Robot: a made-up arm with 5 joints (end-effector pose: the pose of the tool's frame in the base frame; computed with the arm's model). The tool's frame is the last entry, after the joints. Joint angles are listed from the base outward.
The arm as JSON. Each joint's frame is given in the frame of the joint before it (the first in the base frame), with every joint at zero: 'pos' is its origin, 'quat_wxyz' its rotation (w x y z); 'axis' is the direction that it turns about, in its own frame. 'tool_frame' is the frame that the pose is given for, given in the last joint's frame.
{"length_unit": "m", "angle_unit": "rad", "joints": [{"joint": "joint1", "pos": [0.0, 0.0, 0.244], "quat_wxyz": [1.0, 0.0, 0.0, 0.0], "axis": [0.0, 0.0, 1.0]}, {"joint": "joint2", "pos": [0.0, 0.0, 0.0], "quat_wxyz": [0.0, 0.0, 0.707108, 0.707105], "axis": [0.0, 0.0, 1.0]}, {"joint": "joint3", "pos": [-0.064, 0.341, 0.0], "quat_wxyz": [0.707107, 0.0, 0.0, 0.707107], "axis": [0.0, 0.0, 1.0]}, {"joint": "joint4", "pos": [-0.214, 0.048, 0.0], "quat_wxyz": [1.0, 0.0, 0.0, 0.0], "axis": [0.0, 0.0, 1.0]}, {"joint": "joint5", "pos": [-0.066, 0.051, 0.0], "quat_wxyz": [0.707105, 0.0, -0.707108, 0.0], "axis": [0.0, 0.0, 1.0]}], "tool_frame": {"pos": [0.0, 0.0, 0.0], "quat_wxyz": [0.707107, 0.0, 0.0, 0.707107]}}
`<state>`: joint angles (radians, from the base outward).
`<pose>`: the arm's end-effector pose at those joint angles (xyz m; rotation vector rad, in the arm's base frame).
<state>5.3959 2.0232 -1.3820 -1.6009 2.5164</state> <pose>0.1721 -0.2113 -0.1589 0.3023 2.2937 -0.8262</pose>
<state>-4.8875 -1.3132 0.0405 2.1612 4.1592</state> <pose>-0.0198 -0.1121 0.2946 0.4866 -2.5435 1.1518</pose>
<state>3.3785 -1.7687 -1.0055 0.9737 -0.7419</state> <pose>0.2549 0.0615 0.5214 0.6363 -1.1947 -0.4264</pose>
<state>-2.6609 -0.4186 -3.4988 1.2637 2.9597</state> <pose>0.2468 0.1287 0.7829 0.6582 0.2264 -2.7654</pose>
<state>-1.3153 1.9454 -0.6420 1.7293 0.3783</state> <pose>0.0107 -0.0410 0.0169 -0.0891 0.1008 2.2020</pose>
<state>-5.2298 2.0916 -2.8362 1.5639 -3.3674</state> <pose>0.2131 0.3745 -0.1884 1.4082 -1.8930 0.4119</pose>
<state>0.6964 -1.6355 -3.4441 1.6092 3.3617</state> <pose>-0.4576 -0.3826 0.2102 0.0803 -0.3309 0.9080</pose>
